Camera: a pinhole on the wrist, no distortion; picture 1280 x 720 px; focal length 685.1 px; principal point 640.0 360.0 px. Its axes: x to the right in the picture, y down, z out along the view. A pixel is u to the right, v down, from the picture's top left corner.
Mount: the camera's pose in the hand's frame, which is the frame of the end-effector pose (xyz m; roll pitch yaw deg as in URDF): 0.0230 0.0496 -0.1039 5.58 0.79 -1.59
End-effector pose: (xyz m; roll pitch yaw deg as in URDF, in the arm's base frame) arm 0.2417 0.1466 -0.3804 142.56 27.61 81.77
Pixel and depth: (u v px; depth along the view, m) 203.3 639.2 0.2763
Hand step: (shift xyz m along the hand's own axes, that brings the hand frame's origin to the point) -0.1467 0.1395 0.1844
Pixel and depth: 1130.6 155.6 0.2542
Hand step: 0.2056 -0.0557 0.1392
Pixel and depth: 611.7 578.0 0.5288
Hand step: 0.0119 0.1660 0.4390
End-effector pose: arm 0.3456 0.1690 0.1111 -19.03 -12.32 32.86
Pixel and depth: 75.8 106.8 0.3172
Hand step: -0.2380 -0.0907 0.2040
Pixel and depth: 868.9 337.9 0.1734
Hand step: 0.0827 0.0255 0.0673
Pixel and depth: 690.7 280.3 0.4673
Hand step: 0.0611 -0.0510 0.3554
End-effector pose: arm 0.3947 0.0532 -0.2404 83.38 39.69 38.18
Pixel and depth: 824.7 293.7 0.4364
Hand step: 0.1442 -0.0383 0.3247
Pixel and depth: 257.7 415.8 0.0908
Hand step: -0.0264 0.0495 -0.0121
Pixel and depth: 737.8 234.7 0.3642
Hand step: 0.0771 -0.0536 0.2513
